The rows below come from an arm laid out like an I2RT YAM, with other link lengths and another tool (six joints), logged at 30 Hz.
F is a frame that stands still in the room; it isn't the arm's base.
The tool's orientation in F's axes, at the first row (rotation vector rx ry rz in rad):
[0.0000, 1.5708, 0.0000]
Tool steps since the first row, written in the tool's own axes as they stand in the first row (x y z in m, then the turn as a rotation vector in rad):
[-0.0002, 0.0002, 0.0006, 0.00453, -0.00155, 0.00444]
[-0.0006, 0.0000, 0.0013, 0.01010, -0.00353, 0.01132]
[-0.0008, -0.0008, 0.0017, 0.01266, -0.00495, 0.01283]
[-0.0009, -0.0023, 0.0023, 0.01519, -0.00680, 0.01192]
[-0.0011, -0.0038, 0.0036, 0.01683, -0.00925, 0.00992]
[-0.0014, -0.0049, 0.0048, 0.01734, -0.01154, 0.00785]
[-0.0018, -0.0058, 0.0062, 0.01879, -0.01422, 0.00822]
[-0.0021, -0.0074, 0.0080, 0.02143, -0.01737, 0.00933]
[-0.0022, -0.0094, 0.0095, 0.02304, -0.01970, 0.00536]
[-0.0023, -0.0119, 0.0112, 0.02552, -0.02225, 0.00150]
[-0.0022, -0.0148, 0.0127, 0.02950, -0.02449, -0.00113]
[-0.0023, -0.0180, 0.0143, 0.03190, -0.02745, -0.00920]
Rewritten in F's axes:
[0.0006, 0.0002, 0.0002, 0.00444, -0.00155, -0.00453]
[0.0013, 0.0000, 0.0006, 0.01132, -0.00353, -0.01010]
[0.0017, -0.0008, 0.0008, 0.01283, -0.00495, -0.01266]
[0.0023, -0.0023, 0.0009, 0.01192, -0.00680, -0.01519]
[0.0036, -0.0038, 0.0011, 0.00992, -0.00925, -0.01683]
[0.0048, -0.0049, 0.0014, 0.00785, -0.01154, -0.01734]
[0.0062, -0.0058, 0.0018, 0.00822, -0.01422, -0.01879]
[0.0080, -0.0074, 0.0021, 0.00933, -0.01737, -0.02143]
[0.0095, -0.0094, 0.0022, 0.00536, -0.01970, -0.02304]
[0.0112, -0.0119, 0.0023, 0.00150, -0.02225, -0.02552]
[0.0127, -0.0148, 0.0022, -0.00113, -0.02449, -0.02950]
[0.0143, -0.0180, 0.0023, -0.00920, -0.02745, -0.03190]

